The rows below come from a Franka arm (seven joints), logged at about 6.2 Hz.
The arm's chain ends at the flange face. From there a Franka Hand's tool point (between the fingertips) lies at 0.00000 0.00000 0.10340 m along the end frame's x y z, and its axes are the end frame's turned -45 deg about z.
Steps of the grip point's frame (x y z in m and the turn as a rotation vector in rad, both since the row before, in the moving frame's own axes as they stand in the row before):
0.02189 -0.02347 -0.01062 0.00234 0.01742 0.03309
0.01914 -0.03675 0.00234 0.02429 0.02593 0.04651
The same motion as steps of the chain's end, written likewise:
-0.00224 -0.03065 -0.01060 0.01397 0.01066 0.03309
-0.01266 -0.03585 0.00241 0.03551 0.00116 0.04651

